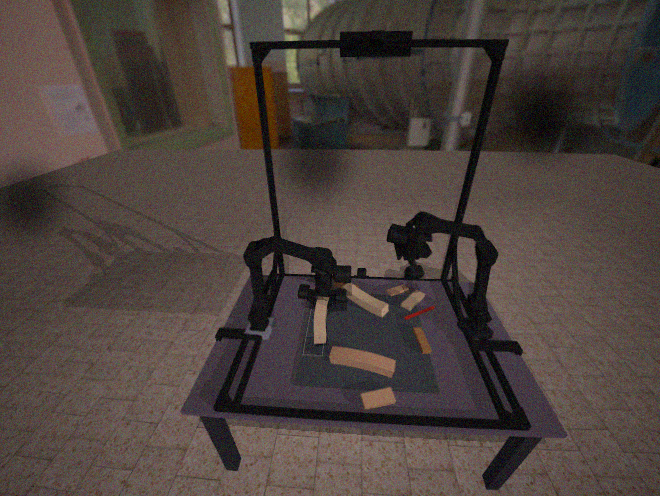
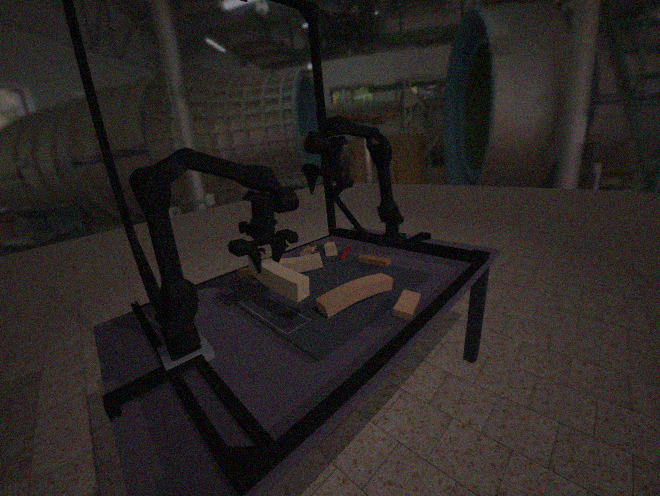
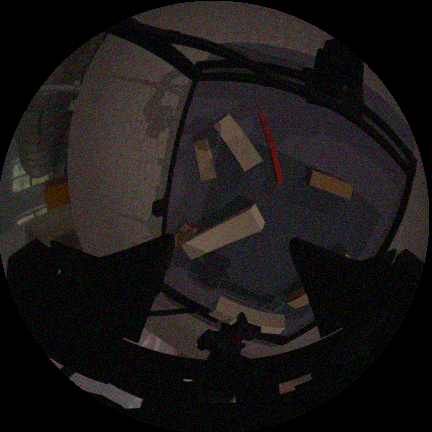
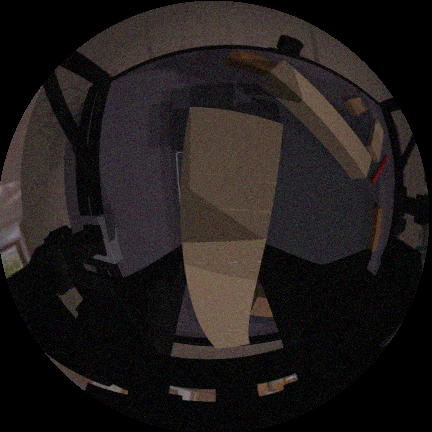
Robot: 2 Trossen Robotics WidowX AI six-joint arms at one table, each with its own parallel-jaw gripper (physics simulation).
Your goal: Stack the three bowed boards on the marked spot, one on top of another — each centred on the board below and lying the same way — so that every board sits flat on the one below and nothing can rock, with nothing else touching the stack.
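Places are measured from the left arm's base along level axes (x ahead, y left, z up), in metres.
Pixels of known places: left gripper, between the fingertips: [image 1: 402, 268] [image 2: 321, 198] [image 3: 234, 242]; right gripper, between the fingertips: [image 1: 321, 307] [image 2: 267, 270] [image 3: 238, 315] [image 4: 220, 247]; left arm's base, origin of its link: [image 1: 475, 325] [image 2: 392, 235] [image 3: 325, 84] [image 4: 403, 203]; right arm's base, origin of its link: [image 1: 259, 325] [image 2: 183, 347] [image 3: 227, 324] [image 4: 94, 239].
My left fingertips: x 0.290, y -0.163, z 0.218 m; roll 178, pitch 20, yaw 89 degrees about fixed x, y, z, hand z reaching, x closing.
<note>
Ahead of a thing's pixels: the offset from my left fingertips to its top centre.
My right gripper [image 1: 321, 299] [image 2: 266, 264] [image 4: 220, 247] is shut on a pale bowed board {dy +0.048, dx +0.338, dz -0.105 m} [image 1: 320, 324] [image 2: 282, 281] [image 4: 230, 150] and holds it raised above the marked outline [image 1: 313, 355] [image 2: 264, 318] [image 4: 178, 170], partly hiding the outline. A second pale bowed board {dy -0.089, dx +0.118, dz -0.192 m} [image 1: 367, 301] [image 2: 304, 262] [image 3: 225, 232] [image 4: 335, 125] lies slanted at the back of the mat. A third, more orange bowed board {dy +0.229, dx +0.222, dz -0.199 m} [image 1: 362, 361] [image 2: 356, 294] lies crosswise on the front of the mat. My left gripper [image 2: 328, 186] [image 3: 234, 242] is open and empty, high above the back right.
Two small blocks {dy -0.143, dx -0.072, dz -0.230 m} [image 1: 397, 290] {dy -0.059, dx -0.116, dz -0.232 m} [image 1: 412, 300] and a red stick {dy +0.021, dx -0.111, dz -0.238 m} [image 1: 419, 313] [image 3: 271, 147] lie back right. An orange block {dy +0.172, dx -0.044, dz -0.230 m} [image 1: 422, 340] [image 3: 331, 184] lies at the mat's right edge, another block {dy +0.368, dx +0.209, dz -0.229 m} [image 1: 378, 398] [image 2: 407, 304] in front of the mat. An orange-brown block {dy -0.231, dx +0.171, dz -0.235 m} [image 3: 185, 236] [image 4: 250, 60] lies by the second board's far end.
</note>
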